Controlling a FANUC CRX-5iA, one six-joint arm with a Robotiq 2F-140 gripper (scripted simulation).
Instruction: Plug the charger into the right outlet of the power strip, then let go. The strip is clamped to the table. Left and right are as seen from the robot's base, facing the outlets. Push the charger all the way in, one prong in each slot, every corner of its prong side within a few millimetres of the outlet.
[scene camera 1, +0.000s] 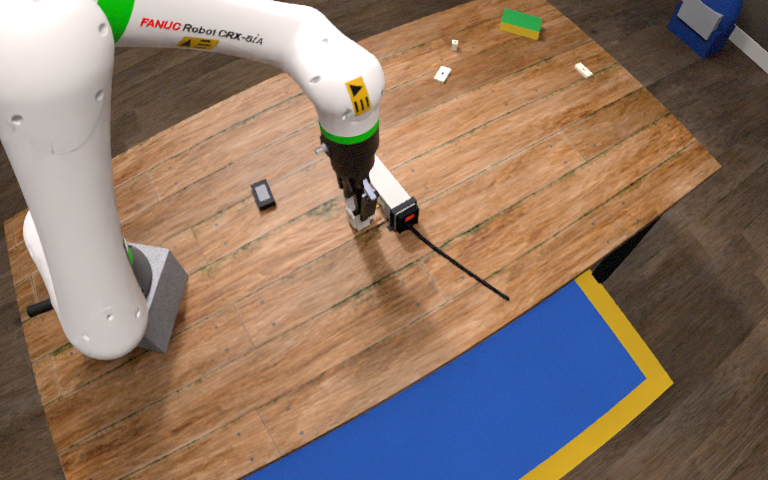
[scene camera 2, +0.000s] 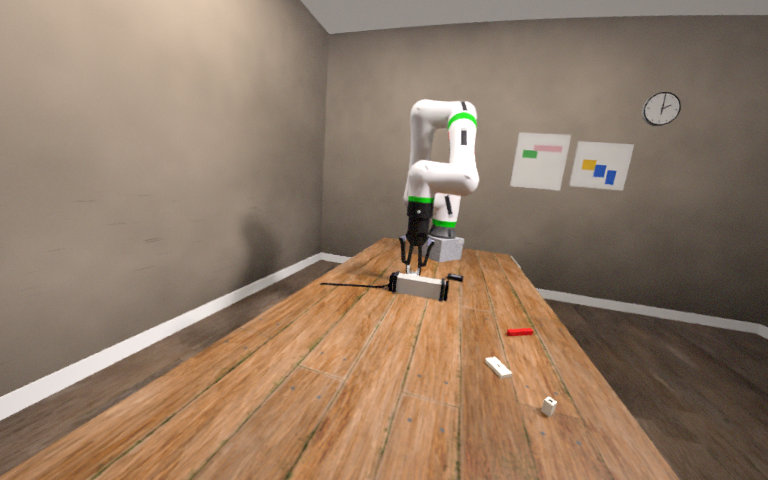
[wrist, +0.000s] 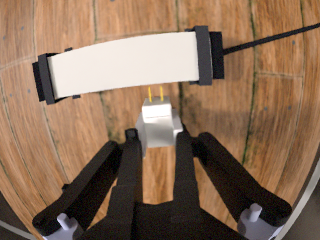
I see my gripper (scene camera 1: 358, 219) and a white charger (wrist: 157, 115).
My gripper is seen too in scene camera 2 (scene camera 2: 412, 282) and in the wrist view (wrist: 159, 120).
